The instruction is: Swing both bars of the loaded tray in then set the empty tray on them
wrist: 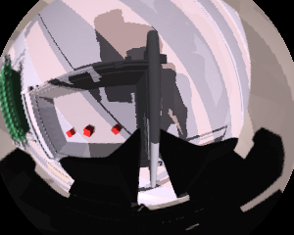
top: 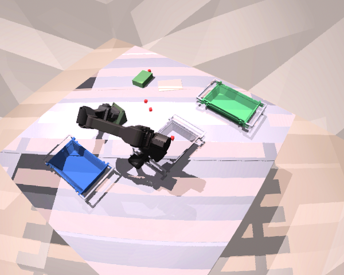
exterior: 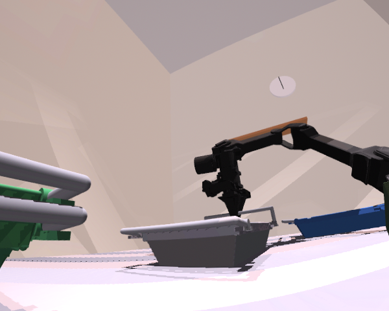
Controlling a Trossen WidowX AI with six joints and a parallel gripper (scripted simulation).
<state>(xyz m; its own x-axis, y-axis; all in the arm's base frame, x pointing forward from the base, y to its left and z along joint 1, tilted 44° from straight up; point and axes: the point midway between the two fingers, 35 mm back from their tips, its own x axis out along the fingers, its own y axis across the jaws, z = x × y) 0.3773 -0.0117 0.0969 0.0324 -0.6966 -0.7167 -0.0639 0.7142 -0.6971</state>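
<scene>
The blue tray is 260 mm behind my gripper tip, 260 mm to the right of it and 30 mm below it. Also, from my gripper tip: flat plate (350 mm behind, 490 mm to the left, 70 mm below); then green box (520 mm behind, 400 mm to the left, 50 mm below).
</scene>
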